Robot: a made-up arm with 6 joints. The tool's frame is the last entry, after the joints.
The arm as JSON. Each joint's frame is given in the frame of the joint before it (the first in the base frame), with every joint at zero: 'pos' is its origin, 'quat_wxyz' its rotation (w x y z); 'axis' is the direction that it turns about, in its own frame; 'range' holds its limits. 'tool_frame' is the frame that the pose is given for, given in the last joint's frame.
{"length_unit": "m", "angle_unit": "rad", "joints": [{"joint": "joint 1", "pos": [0.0, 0.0, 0.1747], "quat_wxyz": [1.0, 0.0, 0.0, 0.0], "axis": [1.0, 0.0, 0.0], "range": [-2.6, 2.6]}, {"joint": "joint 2", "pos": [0.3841, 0.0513, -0.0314], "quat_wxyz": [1.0, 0.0, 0.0, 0.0], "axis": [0.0, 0.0, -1.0], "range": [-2.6, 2.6]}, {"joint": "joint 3", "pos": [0.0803, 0.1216, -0.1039], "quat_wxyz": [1.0, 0.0, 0.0, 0.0], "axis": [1.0, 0.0, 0.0], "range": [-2.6, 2.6]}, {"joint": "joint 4", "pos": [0.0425, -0.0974, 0.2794], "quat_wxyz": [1.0, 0.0, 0.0, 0.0], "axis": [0.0, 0.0, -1.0], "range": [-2.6, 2.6]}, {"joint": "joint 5", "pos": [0.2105, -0.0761, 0.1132], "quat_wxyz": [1.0, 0.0, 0.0, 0.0], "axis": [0.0, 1.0, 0.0], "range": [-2.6, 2.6]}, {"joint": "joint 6", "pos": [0.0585, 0.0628, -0.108], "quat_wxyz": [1.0, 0.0, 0.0, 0.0], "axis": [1.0, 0.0, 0.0], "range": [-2.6, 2.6]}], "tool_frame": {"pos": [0.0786, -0.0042, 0.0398], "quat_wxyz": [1.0, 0.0, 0.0, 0.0]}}
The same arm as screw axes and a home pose.
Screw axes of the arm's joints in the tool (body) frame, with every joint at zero. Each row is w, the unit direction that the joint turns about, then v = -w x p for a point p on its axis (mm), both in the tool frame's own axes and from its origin. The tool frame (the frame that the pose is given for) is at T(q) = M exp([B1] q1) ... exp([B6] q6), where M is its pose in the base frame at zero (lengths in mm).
B1: w 1 0 0 v 0.0 -189.1 58.0
B2: w 0 0 -1 v 6.7 -470.4 0.0
B3: w 1 0 0 v 0.0 -324.4 -114.9
B4: w 0 0 -1 v -17.5 -347.6 0.0
B5: w 0 1 0 v -68.2 0.0 -137.1
B6: w 1 0 0 v 0.0 -39.8 -4.2
M =
1 0 0 854.5
0 1 0 58.0
0 0 1 363.8
0 0 0 1
Joint limits (rad, base to tool): -2.6000..2.6000 -2.6000..2.6000 -2.6000..2.6000 -2.6000..2.6000 -2.6000..2.6000 -2.6000..2.6000

